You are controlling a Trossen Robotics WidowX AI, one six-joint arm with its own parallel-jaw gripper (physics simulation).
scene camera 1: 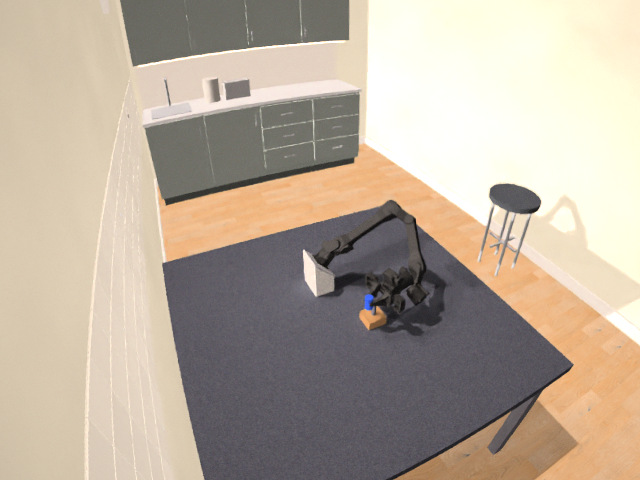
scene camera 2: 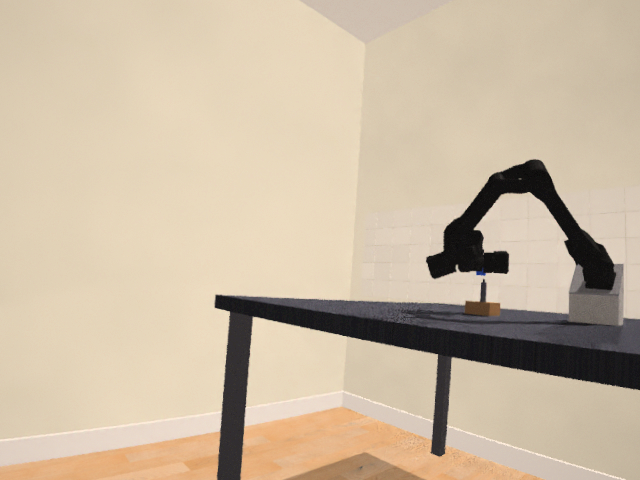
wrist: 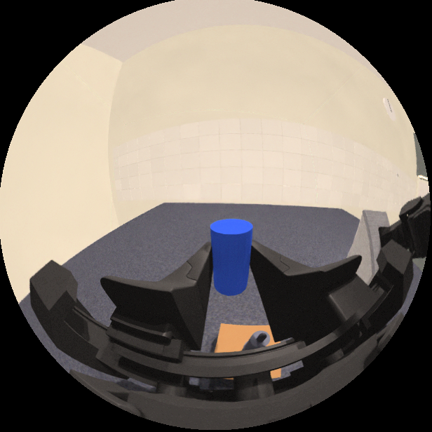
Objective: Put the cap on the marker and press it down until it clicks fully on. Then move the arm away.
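Where they show: gripper, fingertip midpoint: (scene camera 1: 366, 302) (scene camera 2: 481, 265); arm's base, origin of the base link: (scene camera 1: 320, 262) (scene camera 2: 600, 280).
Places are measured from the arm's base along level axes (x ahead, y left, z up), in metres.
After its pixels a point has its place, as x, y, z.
Note:
The blue cap (scene camera 1: 368, 302) {0.331, 0.047, 0.045} (scene camera 2: 480, 272) {0.314, 0.070, 0.012} (wrist: 231, 260) is a cylinder, held upright between the fingertips. My gripper (scene camera 1: 370, 302) {0.322, 0.046, 0.036} (wrist: 229, 245) is shut on the blue cap. The dark grey marker (scene camera 1: 374, 310) {0.296, 0.097, -0.048} (scene camera 2: 483, 290) {0.285, 0.105, -0.043} (wrist: 259, 339) stands upright in an orange-brown block (scene camera 1: 373, 318) {0.309, 0.088, -0.076} (scene camera 2: 482, 308) {0.270, 0.136, -0.094} (wrist: 234, 335) on the table. In the second scene view the cap is higher than the marker's tip, with a gap between them. In the wrist view the marker is nearer to the camera than the cap, a little to the right, so the two are apart. The gripper hides part of the cap in the second scene view.
The arm's light grey base block (scene camera 1: 319, 276) {0.074, -0.033, -0.009} (scene camera 2: 595, 307) {0.005, 0.030, -0.071} (wrist: 366, 240) stands on the dark table (scene camera 1: 289, 382) {0.429, -0.290, -0.113} (scene camera 2: 372, 317) {0.249, 0.626, -0.113} (wrist: 150, 235), behind and left of the marker block in the first scene view. A stool (scene camera 1: 514, 198) stands on the floor off the table's right side.

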